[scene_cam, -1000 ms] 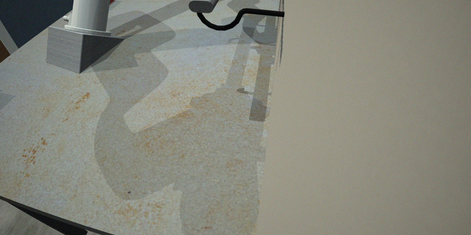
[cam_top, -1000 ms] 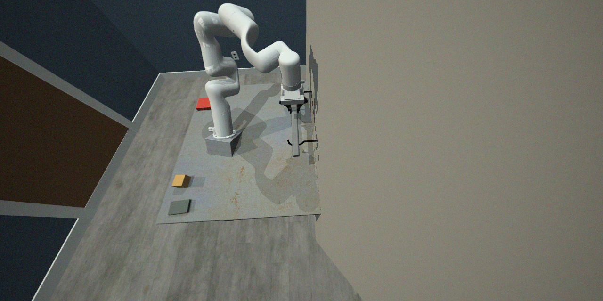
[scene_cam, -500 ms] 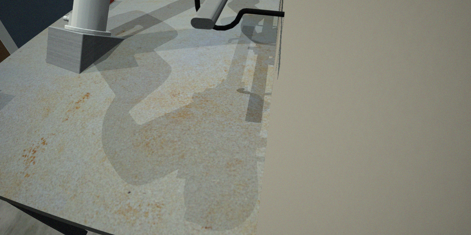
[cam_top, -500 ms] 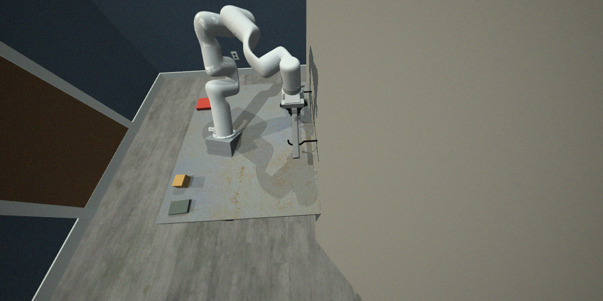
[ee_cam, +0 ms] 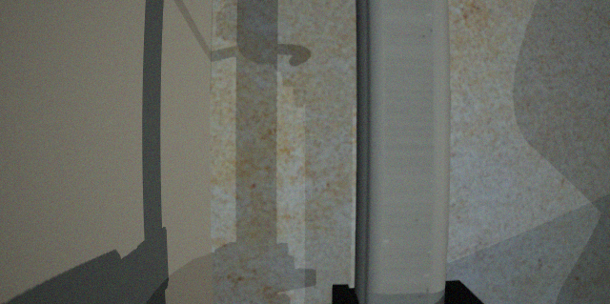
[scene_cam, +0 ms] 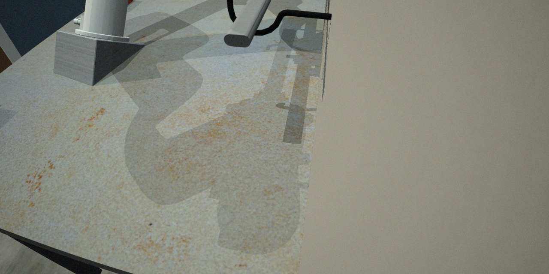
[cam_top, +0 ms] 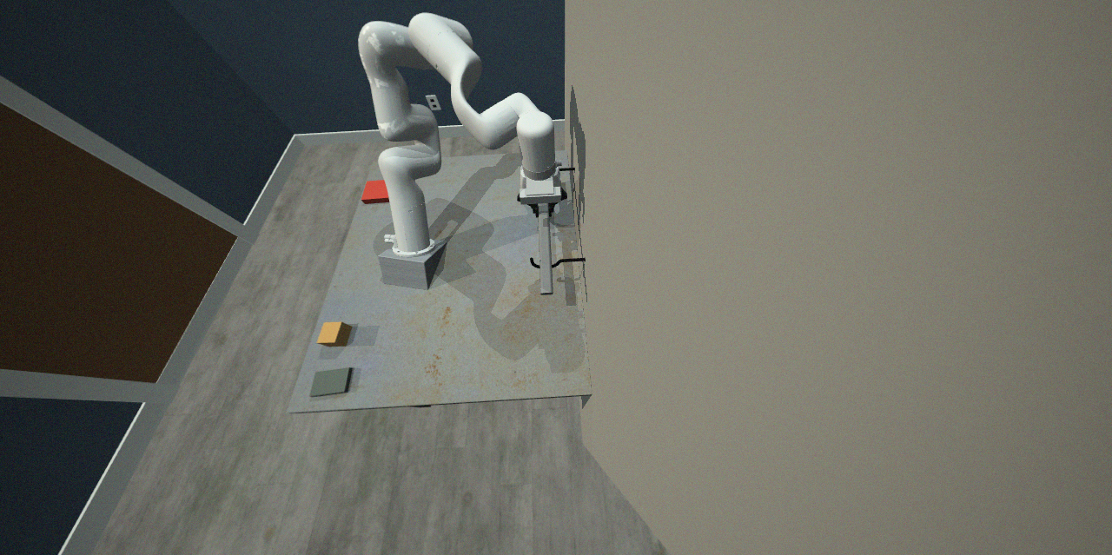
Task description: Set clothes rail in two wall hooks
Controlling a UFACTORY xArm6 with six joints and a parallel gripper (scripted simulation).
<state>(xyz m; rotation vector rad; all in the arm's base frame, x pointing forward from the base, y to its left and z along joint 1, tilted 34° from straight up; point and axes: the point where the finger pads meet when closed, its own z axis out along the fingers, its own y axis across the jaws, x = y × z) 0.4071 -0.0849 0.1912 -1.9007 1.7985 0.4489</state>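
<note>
My gripper is now 1 cm above the clothes rail. Also, from my hand: orange block 59 cm behind, 31 cm to the right, 19 cm below; beige wall 12 cm ahead, 1 cm to the left, 21 cm above; red block 63 cm behind, 22 cm to the left, 20 cm below.
</note>
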